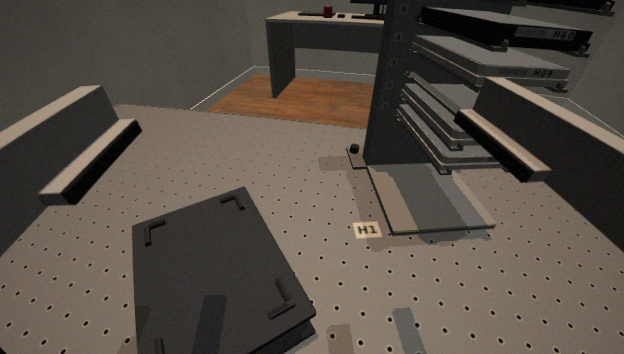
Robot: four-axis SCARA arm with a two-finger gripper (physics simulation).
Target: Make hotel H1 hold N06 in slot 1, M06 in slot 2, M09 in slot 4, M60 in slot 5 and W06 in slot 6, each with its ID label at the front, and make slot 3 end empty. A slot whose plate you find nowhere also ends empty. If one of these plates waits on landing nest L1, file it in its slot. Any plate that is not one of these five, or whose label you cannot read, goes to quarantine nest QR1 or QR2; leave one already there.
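Hotel H1 (pixel 377 115) stands right of centre. A black plate labelled M60 (pixel 500 30) lies in slot 5. A pale plate labelled M09 (pixel 500 57) lies in slot 4. Slot 3 shows bare rails and no plate. A pale plate (pixel 425 107) lies in slot 2 and another (pixel 425 137) in slot 1; their labels do not show, and the right finger covers part of that area. Slot 6 is cut off at the top, so its label cannot be read. My gripper (pixel 303 100) is open and empty, in front of the hotel.
A dark nest (pixel 210 265) with raised corner brackets and no plate on it stands at the lower left; its name does not show. The H1 tag (pixel 367 229) lies beside the hotel's base plate (pixel 395 205). A desk (pixel 282 60) stands beyond the table.
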